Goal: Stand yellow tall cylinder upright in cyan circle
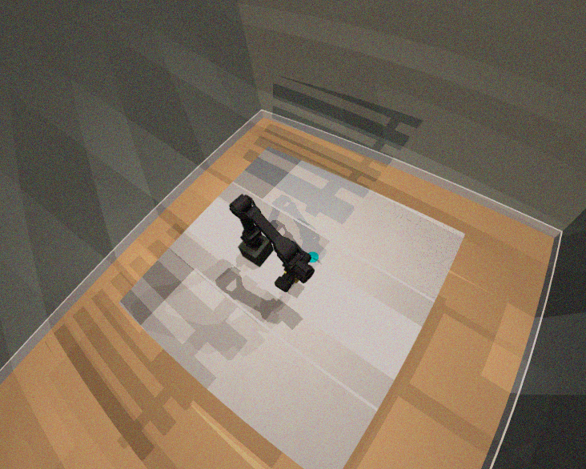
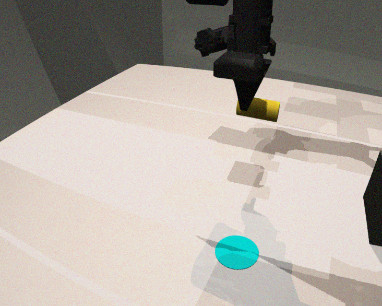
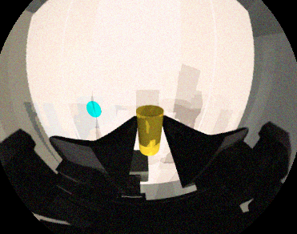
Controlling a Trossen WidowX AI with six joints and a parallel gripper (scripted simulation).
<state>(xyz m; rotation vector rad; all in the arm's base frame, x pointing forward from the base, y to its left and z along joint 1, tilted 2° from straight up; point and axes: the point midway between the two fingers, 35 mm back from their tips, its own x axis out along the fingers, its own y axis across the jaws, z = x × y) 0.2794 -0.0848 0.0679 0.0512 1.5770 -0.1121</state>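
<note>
Now: gripper tip 20 mm past the yellow tall cylinder. Round my gripper tip: cyan circle: 20 mm behind, 180 mm to the left, 130 mm below.
</note>
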